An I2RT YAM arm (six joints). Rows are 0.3 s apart.
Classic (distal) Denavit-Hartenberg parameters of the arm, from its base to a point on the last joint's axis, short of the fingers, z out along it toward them. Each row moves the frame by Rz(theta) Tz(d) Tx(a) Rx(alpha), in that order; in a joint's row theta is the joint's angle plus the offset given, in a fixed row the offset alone. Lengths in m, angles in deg.
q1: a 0.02  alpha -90  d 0.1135  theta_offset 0
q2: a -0.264  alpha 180  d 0  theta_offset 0
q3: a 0.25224  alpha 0  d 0  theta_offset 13.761
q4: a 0.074  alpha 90  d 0  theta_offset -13.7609
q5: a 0  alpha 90  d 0  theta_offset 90
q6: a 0  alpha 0  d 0.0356  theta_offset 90
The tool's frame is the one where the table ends.
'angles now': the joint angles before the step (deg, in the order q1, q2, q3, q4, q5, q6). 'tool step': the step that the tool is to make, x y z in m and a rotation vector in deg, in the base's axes. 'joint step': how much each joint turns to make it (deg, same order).
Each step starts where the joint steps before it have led.
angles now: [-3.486 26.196 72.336 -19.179 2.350 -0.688]
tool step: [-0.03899 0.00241 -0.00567 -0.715 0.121 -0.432]
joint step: [-0.064 -4.853 2.776 -7.673 0.001 -0.810]
